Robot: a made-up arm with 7 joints. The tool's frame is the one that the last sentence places.
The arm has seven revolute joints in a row. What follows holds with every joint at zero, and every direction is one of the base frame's.
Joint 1 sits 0.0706 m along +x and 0.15 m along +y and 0.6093 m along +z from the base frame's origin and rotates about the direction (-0.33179, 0.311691, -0.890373), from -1.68 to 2.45 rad.
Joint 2 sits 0.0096 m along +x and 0.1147 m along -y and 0.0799 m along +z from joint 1 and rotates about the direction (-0.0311, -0.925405, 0.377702), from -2.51 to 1.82 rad.
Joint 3 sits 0.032 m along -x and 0.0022 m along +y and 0.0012 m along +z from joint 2 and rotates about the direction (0.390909, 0.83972, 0.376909), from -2.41 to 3.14 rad.
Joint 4 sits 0.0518 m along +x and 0.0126 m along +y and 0.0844 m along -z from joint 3 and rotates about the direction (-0.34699, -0.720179, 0.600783), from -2.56 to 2.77 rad.
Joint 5 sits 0.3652 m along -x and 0.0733 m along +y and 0.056 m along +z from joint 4 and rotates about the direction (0.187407, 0.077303, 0.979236), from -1.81 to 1.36 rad.
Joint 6 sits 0.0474 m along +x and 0.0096 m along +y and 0.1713 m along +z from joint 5 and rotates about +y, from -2.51 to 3.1 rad.
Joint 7 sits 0.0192 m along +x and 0.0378 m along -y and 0.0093 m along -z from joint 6 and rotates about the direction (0.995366, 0.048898, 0.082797), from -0.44 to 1.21 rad.
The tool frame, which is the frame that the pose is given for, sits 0.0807 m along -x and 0.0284 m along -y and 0.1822 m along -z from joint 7; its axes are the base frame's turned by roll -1.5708, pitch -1.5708 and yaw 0 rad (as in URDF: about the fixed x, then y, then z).
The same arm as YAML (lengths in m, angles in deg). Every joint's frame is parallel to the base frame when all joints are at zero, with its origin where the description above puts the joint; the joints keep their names.
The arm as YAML. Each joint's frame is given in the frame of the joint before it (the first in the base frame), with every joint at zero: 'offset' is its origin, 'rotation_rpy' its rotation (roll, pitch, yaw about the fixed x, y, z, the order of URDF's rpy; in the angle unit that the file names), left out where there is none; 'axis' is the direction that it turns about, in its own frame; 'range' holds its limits. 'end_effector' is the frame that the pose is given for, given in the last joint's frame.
length_unit: m
angle_unit: deg
chain:
  - id: joint 1
    offset: [0.0706, 0.15, 0.6093]
    axis: [-0.33179, 0.311691, -0.890373]
    range: [-96.26, 140.37]
  - id: joint 2
    offset: [0.0096, -0.1147, 0.0799]
    axis: [-0.0311, -0.925405, 0.377702]
    range: [-143.81, 104.28]
  - id: joint 3
    offset: [-0.032, 0.0022, 0.0012]
    axis: [0.390909, 0.83972, 0.376909]
    range: [-138.08, 179.91]
  - id: joint 4
    offset: [0.0518, 0.0126, -0.0844]
    axis: [-0.34699, -0.720179, 0.600783]
    range: [-146.68, 158.71]
  - id: joint 5
    offset: [-0.3652, 0.0733, 0.056]
    axis: [0.187407, 0.077303, 0.979236]
    range: [-103.71, 77.92]
  - id: joint 6
    offset: [0.0474, 0.0096, 0.1713]
    axis: [0.0, 1.0, 0.0]
    range: [-143.81, 177.62]
  - id: joint 7
    offset: [0.0192, -0.0378, -0.0093]
    axis: [0.995366, 0.048898, 0.082797]
    range: [-25.21, 69.33]
end_effector:
  offset: [-0.0807, -0.0284, -0.1822]
  rotation_rpy: [-90.0, -90.0, 0.0]

